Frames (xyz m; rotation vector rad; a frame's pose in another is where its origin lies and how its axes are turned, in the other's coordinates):
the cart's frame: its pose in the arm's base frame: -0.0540 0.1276 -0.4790 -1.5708 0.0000 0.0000
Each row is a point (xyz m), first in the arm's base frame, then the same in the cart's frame.
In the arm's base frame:
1: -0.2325 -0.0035 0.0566
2: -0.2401 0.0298 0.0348
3: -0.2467 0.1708 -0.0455
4: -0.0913 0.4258 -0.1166
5: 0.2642 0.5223 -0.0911
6: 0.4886 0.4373 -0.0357
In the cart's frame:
1: -0.1785 -0.5356 -0.1311
2: -0.1861 -0.5138 -0.0978
3: -0.1927 -0.4335 0.0432
4: -0.0373 -0.3624 0.2982
5: 0.3182 -0.3879 0.3947
6: 0.5426 -0.4433 0.3097

